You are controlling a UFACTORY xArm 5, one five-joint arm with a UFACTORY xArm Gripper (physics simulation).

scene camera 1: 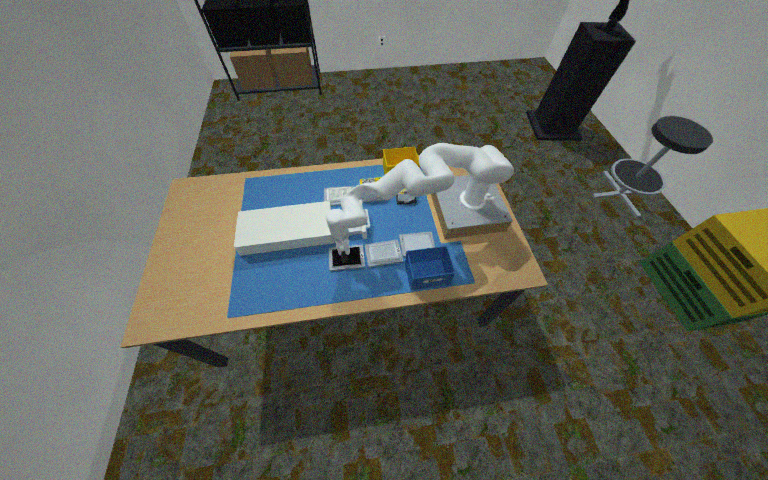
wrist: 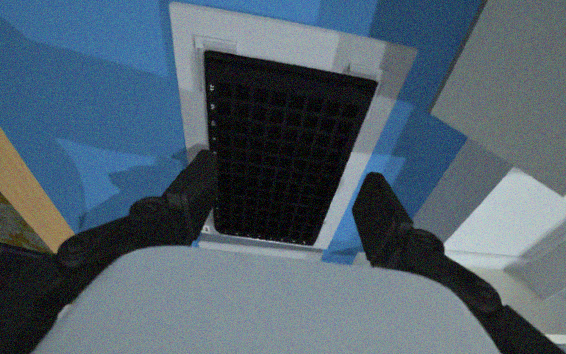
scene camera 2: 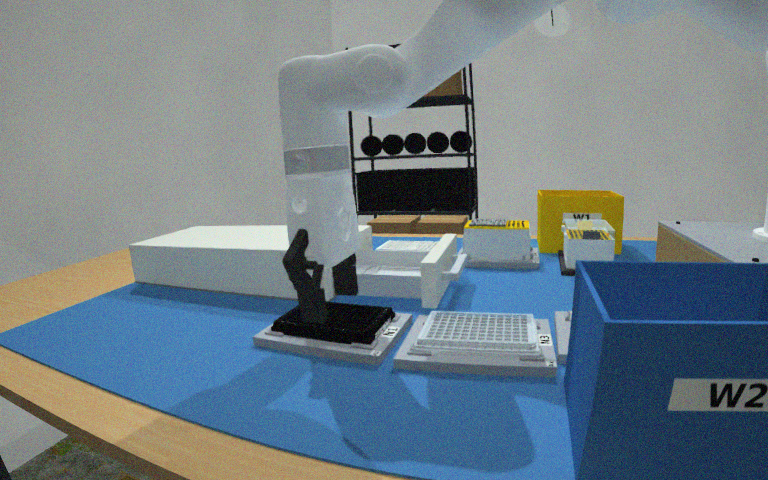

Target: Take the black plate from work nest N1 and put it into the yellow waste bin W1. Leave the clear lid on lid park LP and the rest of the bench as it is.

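Frame: origin at the arm's base, x ahead, y left, z up, level; metres.
Where they show: gripper, fingertip midpoint: (scene camera 1: 344, 253) (wrist: 289, 181) (scene camera 2: 331, 307); arm's base, origin of the base link: (scene camera 1: 472, 200).
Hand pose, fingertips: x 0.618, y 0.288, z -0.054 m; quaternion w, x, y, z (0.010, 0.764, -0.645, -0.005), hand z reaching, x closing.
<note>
Each offset is from my fingertips to the top centre of the thing. "pt": to the spot under its first point.
The black plate {dx -0.006, dy +0.008, dz -0.006 m} (scene camera 1: 353, 258) (scene camera 2: 362, 325) (wrist: 285, 125) lies flat in the grey work nest N1 {dx -0.007, dy +0.008, dz -0.016 m} (scene camera 2: 339, 350) (wrist: 300, 40). My gripper (scene camera 1: 343, 254) (scene camera 2: 330, 305) (wrist: 289, 181) is open, pointing down over the plate, with nothing held. In the wrist view one finger overlaps the plate's left long edge; the other is beyond the right edge with a gap. Exact fingertip height is hard to tell. The yellow waste bin W1 {dx -0.265, dy -0.556, dz +0.087 m} (scene camera 1: 400, 157) (scene camera 2: 583, 202) stands at the back, partly hidden by the arm. The LP label and clear lid cannot be identified surely; a pale flat holder {dx -0.341, dy -0.075, dz -0.013 m} (scene camera 1: 416, 241) stands behind the blue bin.
The white instrument box {pt dx +0.290, dy -0.108, dz +0.051 m} (scene camera 1: 283, 226) (scene camera 2: 209, 260) and its protruding drawer {pt dx -0.094, dy -0.099, dz +0.018 m} (scene camera 2: 433, 277) are close behind N1. A clear plate {dx -0.179, dy -0.019, dz -0.006 m} (scene camera 1: 384, 252) (scene camera 2: 478, 331) sits on N3 beside N1. The blue bin W2 {dx -0.378, dy +0.083, dz +0.087 m} (scene camera 1: 429, 268) (scene camera 2: 668, 350) is farther right. A yellow-topped rack {dx -0.113, dy -0.396, dz +0.044 m} (scene camera 2: 495, 243) stands near W1.
</note>
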